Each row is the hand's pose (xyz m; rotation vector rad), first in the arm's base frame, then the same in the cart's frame.
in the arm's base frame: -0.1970 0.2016 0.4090 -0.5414 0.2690 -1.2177
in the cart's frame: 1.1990 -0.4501 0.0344 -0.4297 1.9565 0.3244
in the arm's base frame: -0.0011 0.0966 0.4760 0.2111 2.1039 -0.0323
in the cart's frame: 1.1923 -0.3363 -0.1679 -0.1823 -1.9838 -1.1257
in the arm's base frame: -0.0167 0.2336 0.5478 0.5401 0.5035 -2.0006
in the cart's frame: 1.3194 -0.2970 -0.0875 -0.8319 2.4981 -0.9925
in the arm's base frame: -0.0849 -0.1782 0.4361 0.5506 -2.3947 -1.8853
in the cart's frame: 1.0405 -0.5307 -0.3205 -0.3783 -0.0712 -1.7957
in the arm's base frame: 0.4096 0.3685 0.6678 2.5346 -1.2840 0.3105
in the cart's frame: 1.4463 0.1218 -0.2387 -2.0125 -0.0869 2.2670
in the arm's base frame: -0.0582 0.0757 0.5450 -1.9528 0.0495 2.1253
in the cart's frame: 1.2494 -0.4057 -0.1872 0.6949 -1.0969 2.4026
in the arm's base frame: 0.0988 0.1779 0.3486 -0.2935 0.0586 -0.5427
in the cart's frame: 1.1066 -0.1933 -0.0969 0.4315 1.8359 0.4632
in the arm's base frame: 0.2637 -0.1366 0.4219 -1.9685 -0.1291 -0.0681
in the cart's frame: 1.0136 -0.2041 -0.4472 -0.3325 0.4306 1.4910
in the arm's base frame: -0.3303 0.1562 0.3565 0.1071 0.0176 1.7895
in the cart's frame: 1.1445 -0.5804 0.0858 2.5554 0.2612 1.4273
